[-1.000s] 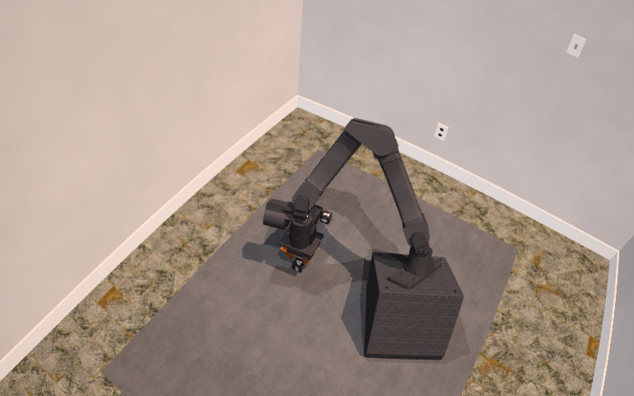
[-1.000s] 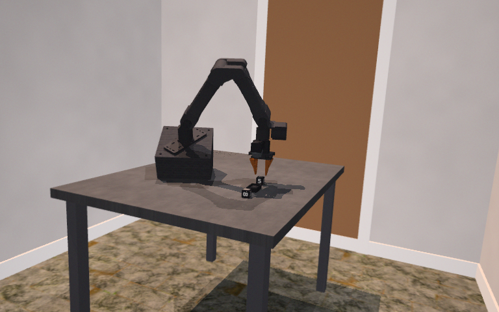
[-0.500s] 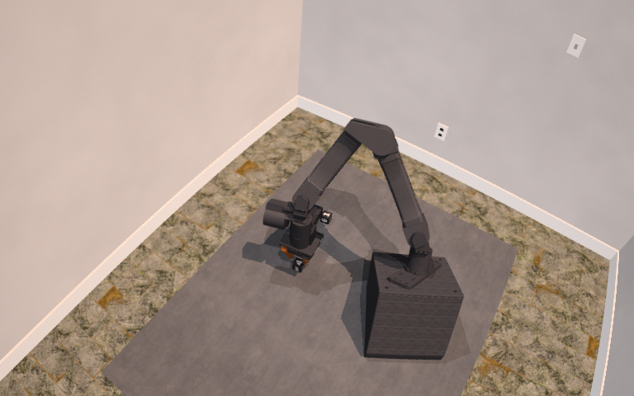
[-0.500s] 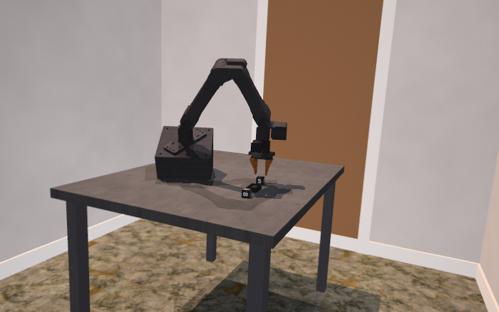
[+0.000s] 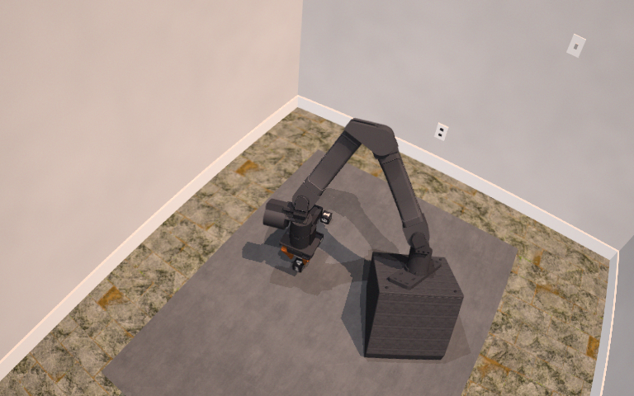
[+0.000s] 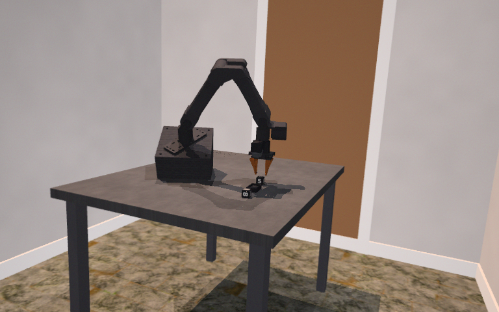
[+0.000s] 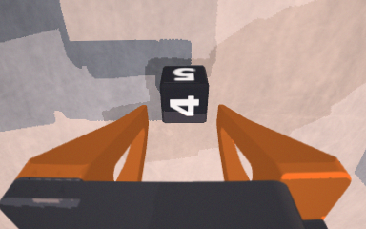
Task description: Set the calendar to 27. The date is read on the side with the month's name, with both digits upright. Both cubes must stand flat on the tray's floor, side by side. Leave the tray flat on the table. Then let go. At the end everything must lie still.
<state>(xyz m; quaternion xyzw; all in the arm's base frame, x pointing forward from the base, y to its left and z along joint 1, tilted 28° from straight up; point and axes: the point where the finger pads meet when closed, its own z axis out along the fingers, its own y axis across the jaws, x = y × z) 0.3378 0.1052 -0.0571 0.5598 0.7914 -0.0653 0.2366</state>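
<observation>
Now: hand 3 cm above the black cube. Also, from my hand: black digit cube (6 cm ahead, 21 cm to the right, 3 cm below); then black tray (3 cm ahead, 10 cm to the right, 4 cm below).
</observation>
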